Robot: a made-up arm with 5 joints. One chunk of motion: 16 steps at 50 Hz.
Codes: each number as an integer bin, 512 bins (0 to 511) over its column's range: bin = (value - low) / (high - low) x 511, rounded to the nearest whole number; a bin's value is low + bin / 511 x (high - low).
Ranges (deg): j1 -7..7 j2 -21..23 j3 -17..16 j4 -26..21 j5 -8..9
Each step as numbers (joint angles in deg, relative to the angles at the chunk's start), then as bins.
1 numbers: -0.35 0.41 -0.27 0.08 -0.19
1 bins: 243 249 259 284 235
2 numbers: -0.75 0.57 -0.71 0.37 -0.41
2 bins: 228 251 252 287 228
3 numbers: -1.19 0.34 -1.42 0.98 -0.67
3 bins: 212 248 241 293 220
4 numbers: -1.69 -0.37 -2.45 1.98 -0.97
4 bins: 194 240 225 304 211
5 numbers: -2.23 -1.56 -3.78 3.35 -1.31
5 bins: 174 226 205 319 201
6 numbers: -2.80 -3.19 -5.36 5.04 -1.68
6 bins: 153 207 180 337 190
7 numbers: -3.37 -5.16 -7.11 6.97 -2.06
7 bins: 132 184 153 358 179
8 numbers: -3.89 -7.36 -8.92 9.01 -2.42
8 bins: 114 158 125 381 168
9 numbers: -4.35 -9.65 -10.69 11.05 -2.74
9 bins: 97 132 98 403 158
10 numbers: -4.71 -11.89 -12.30 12.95 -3.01
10 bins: 84 106 73 423 150
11 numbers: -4.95 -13.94 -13.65 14.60 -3.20
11 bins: 75 82 52 441 144
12 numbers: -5.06 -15.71 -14.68 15.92 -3.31
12 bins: 71 61 36 456 141
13 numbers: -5.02 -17.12 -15.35 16.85 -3.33
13 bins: 72 45 26 466 140
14 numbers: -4.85 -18.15 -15.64 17.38 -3.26
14 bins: 78 33 21 472 142
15 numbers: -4.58 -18.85 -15.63 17.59 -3.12
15 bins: 88 25 21 474 147
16 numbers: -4.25 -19.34 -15.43 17.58 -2.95
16 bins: 100 19 24 474 152
